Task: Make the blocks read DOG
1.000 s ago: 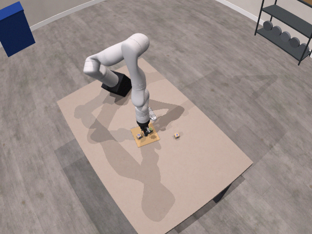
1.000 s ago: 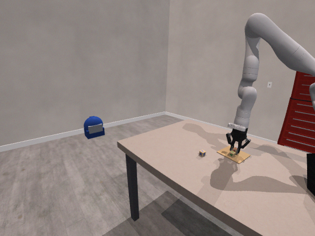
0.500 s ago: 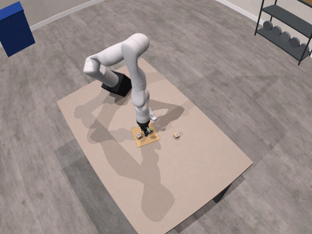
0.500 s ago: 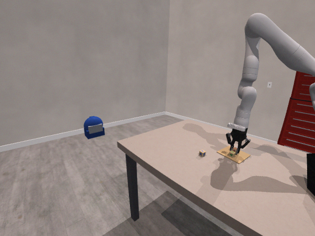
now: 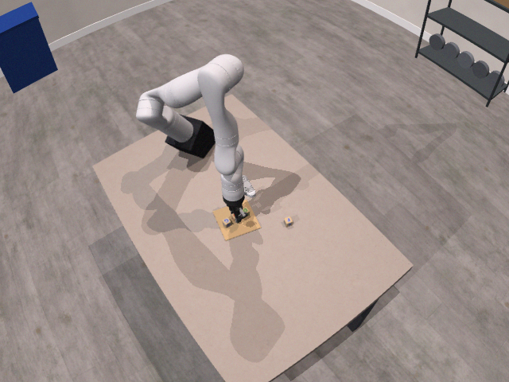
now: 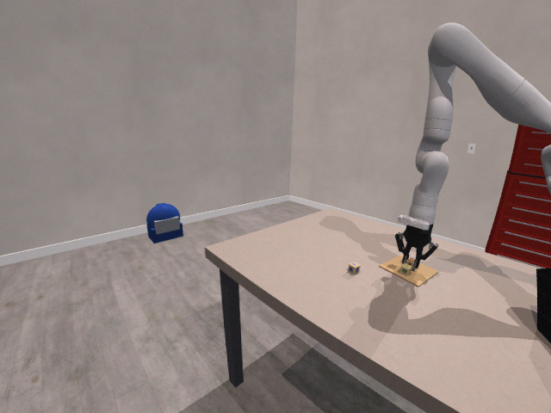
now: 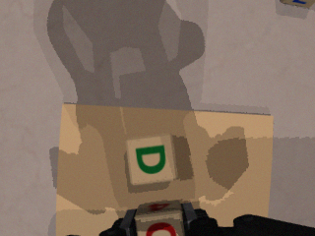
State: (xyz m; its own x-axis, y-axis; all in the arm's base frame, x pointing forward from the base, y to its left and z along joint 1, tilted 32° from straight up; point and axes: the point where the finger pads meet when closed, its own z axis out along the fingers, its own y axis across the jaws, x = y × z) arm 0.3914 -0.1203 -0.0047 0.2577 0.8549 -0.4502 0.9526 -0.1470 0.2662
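The tan mat is 3 cm below my hand. The rest, counted from my hand: block 16 cm ahead, 11 cm to the left, 2 cm below.
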